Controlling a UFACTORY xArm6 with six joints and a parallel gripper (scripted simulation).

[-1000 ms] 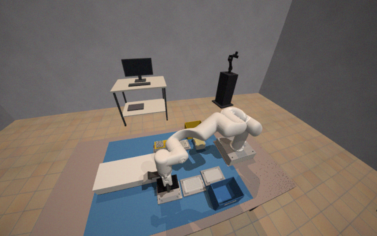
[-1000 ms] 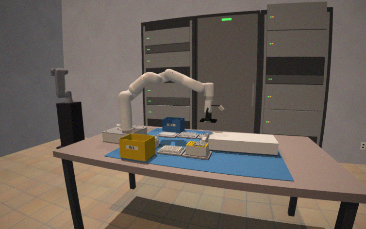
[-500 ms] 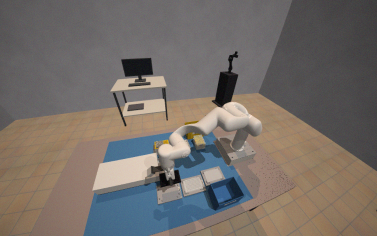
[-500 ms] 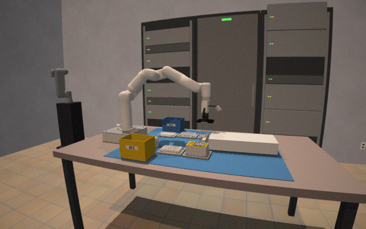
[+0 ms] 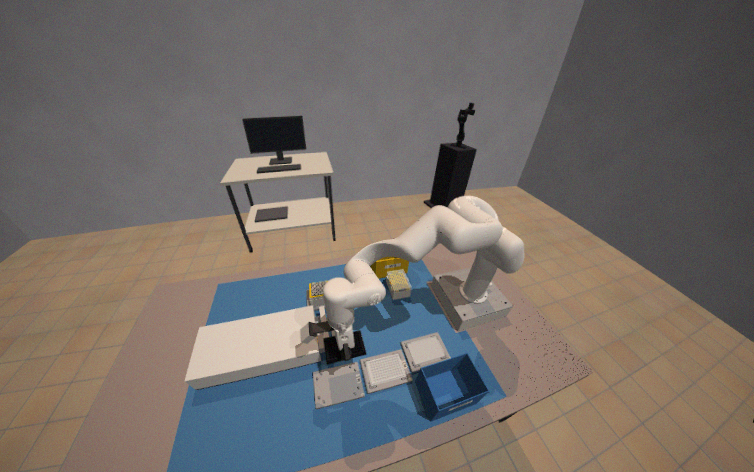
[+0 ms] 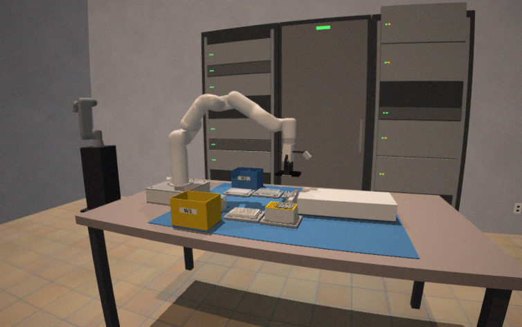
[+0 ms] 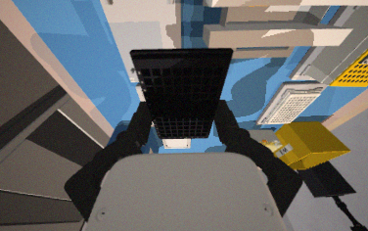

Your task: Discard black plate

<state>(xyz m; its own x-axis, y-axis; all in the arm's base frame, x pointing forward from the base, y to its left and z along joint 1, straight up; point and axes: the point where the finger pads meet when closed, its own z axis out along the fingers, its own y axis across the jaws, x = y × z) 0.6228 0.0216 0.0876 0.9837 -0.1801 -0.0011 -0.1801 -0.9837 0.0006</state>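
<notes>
My gripper is now 390 mm to the left of the yellow waste bin W1, 380 mm past it and 120 mm above it. Round my hand: drawer (160 mm to the right, 150 mm ahead, 140 mm below); work nest N1 (150 mm below, 50 mm to the left, 50 mm ahead); black plate (10 mm below).
</notes>
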